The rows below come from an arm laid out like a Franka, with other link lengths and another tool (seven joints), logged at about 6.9 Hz.
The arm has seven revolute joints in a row. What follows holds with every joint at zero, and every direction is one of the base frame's. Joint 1 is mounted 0.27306 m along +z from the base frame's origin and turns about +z. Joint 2 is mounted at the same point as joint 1 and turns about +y. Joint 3 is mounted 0.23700 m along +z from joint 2 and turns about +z. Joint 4 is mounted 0.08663 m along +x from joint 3 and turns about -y. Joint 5 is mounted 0.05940 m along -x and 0.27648 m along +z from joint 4 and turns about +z. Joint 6 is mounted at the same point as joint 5 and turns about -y. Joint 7 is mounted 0.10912 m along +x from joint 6 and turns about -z. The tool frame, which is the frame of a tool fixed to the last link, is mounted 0.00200 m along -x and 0.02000 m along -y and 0.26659 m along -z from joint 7; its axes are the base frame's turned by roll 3.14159, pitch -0.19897 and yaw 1.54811 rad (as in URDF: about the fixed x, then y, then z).
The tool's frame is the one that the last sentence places.
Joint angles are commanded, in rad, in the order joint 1, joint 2, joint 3, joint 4, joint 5, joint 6, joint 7. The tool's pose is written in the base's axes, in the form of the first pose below.
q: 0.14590, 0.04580, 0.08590, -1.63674, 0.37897, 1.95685, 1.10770
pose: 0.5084, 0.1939, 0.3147, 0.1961, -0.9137, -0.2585, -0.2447
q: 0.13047, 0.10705, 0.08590, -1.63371, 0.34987, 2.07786, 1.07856
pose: 0.5436, 0.1779, 0.2990, 0.1726, -0.9102, -0.2550, -0.2769
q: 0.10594, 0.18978, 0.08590, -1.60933, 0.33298, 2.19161, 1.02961
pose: 0.5805, 0.1580, 0.2804, 0.1515, -0.9041, -0.2560, -0.3068
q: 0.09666, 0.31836, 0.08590, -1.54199, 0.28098, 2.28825, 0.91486
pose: 0.6183, 0.1413, 0.2486, 0.1159, -0.8872, -0.3066, -0.3247
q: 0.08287, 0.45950, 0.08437, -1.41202, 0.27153, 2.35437, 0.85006
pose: 0.6587, 0.1290, 0.2320, 0.0987, -0.8731, -0.3228, -0.3518
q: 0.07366, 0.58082, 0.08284, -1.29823, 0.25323, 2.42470, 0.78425
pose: 0.6929, 0.1163, 0.2190, 0.0743, -0.8557, -0.3438, -0.3794
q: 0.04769, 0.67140, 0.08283, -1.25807, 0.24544, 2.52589, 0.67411
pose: 0.7176, 0.0897, 0.1966, 0.0421, -0.8362, -0.3731, -0.3997
